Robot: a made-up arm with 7 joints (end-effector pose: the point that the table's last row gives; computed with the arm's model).
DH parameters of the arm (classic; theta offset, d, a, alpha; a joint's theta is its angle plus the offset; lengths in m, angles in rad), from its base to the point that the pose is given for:
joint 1: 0 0.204 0 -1.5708
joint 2: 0 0 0 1.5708
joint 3: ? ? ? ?
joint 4: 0 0 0.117 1.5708
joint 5: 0 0.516 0 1.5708
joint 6: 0 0 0.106 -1.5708
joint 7: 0 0.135 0 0
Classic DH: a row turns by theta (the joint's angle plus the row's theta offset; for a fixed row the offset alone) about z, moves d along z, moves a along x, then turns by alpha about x.
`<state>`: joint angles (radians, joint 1 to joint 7).
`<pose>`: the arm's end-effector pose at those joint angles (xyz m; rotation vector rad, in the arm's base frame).
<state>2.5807 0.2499 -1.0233 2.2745 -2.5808 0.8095 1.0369</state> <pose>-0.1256 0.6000 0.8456 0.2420 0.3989 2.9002</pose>
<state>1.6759 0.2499 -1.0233 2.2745 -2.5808 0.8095 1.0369</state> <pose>0.3941 0.4695 0.8456 0.3181 0.2053 2.0103</pose>
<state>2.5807 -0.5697 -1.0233 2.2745 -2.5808 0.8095 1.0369</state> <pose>0.3858 0.2787 0.9529 1.3195 -0.1537 2.7794</pose>
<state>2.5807 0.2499 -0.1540 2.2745 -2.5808 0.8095 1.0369</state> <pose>-0.5147 0.4307 0.7845 -0.1708 -0.6561 -2.4211</pose>
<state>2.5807 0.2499 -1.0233 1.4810 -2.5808 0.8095 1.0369</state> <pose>-0.0195 0.7972 0.3535 0.1334 1.3628 2.3600</pose>
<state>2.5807 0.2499 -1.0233 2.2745 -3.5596 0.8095 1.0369</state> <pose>-0.1485 0.5991 0.8421 -0.7060 0.0142 2.2470</pose>
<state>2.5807 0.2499 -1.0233 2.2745 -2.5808 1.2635 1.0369</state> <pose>-0.0958 0.5435 0.8890 0.5013 -0.2042 2.8283</pose>
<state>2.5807 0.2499 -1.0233 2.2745 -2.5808 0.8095 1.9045</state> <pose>-0.1256 0.6000 0.8456 -0.3446 -0.2316 -2.4545</pose>
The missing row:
joint 3: 0 0.178 0.075 1.5708
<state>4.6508 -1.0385 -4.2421 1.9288 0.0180 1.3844 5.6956</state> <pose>0.6335 0.4701 0.1447 1.8440 1.3388 -0.0525</pose>
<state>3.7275 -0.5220 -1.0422 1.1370 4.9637 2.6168 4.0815</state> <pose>-0.3586 0.3922 0.3181 -1.1961 1.4297 -0.8839</pose>
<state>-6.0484 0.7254 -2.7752 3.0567 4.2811 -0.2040 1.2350</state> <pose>0.5387 -0.0099 0.8211 0.0171 0.6701 -0.2365</pose>
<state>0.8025 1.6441 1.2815 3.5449 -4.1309 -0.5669 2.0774</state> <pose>0.6257 0.3497 0.0738 2.0776 1.6244 1.5646</pose>
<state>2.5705 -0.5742 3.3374 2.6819 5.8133 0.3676 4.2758</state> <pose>0.5865 -0.2967 0.8045 0.9041 1.0431 0.1997</pose>
